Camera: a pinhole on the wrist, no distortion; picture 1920 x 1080 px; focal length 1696.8 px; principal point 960.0 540.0 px. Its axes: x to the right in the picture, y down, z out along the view. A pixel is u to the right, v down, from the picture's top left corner.
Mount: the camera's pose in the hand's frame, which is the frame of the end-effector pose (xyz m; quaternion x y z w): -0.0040 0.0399 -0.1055 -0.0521 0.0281 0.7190 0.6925
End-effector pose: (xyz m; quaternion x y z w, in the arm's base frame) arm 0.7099 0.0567 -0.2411 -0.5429 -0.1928 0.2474 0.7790
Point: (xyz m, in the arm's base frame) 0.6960 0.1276 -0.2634
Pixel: 794 114
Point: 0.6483 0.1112 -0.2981
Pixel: 1185 623
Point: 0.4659 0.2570 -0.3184
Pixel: 1372 797
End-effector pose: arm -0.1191 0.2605 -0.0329 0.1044 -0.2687 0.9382 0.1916
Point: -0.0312 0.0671 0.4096
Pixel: 374 506
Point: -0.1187 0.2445 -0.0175
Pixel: 279 456
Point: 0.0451 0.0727 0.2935
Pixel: 381 865
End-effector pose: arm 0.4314 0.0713 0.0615 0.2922 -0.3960 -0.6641 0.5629
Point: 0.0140 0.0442 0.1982
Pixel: 277 91
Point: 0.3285 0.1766 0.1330
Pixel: 526 1012
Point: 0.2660 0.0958 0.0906
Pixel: 66 415
